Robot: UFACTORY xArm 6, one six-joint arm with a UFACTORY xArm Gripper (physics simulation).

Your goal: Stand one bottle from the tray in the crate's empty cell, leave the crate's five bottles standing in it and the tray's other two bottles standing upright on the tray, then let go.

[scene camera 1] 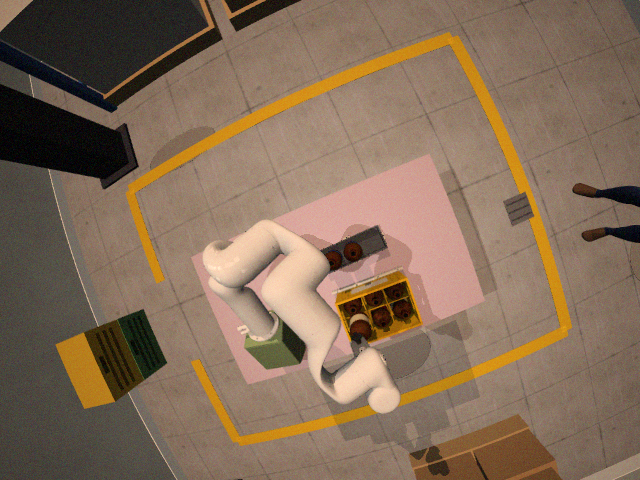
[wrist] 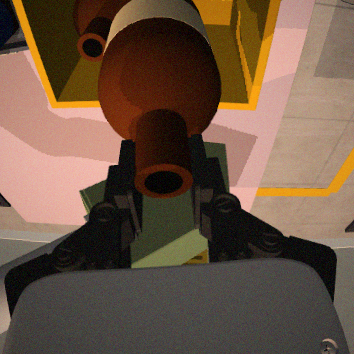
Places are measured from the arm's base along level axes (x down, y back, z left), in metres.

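Pixels of known places: gripper, fingertip midpoint: [scene camera 1: 357, 339] [wrist: 163, 157]; arm's base, link origin: [scene camera 1: 264, 326].
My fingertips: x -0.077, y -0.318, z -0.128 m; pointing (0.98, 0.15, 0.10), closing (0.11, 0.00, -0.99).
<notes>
For each thing: its top centre in the pictures, then the offset to it from my fingertips. "pt": a spot on its surface instead. Level surfaces: height alone.
- brown bottle, top centre: [wrist: 144, 183] [scene camera 1: 361, 340] dy -0.015, dx -0.028, dz +0.005 m
- crate bottle, top centre: [wrist: 91, 47] [scene camera 1: 353, 310] dy -0.012, dx +0.107, dz +0.065 m
- dark grey tray, surface spot: [scene camera 1: 373, 240] pt dy -0.185, dx +0.265, dz +0.260 m
- pink mat, surface height: dx +0.270 m
My gripper [scene camera 1: 358, 339] [wrist: 163, 157] is shut on the neck of a brown bottle [scene camera 1: 360, 328] [wrist: 159, 75] with a pale band. The bottle is over the lower-left cell of the yellow crate [scene camera 1: 395, 331] [wrist: 75, 104] in the scene view. Its base is hidden, so its height relative to the cell floor cannot be told. Five brown bottles stand in the other cells; one crate bottle [scene camera 1: 353, 306] [wrist: 92, 46] also shows beside the held one in the wrist view. Two brown bottles [scene camera 1: 353, 251] [scene camera 1: 333, 259] stand upright on the dark grey tray [scene camera 1: 373, 240], the left one partly behind the arm.
A green block [scene camera 1: 275, 347] [wrist: 167, 217] is beside the arm's base on the pink mat [scene camera 1: 413, 206] [wrist: 30, 185]. The white arm passes over the mat left of the crate. The tray lies beyond the crate. Yellow tape [scene camera 1: 351, 77] surrounds the area on the floor.
</notes>
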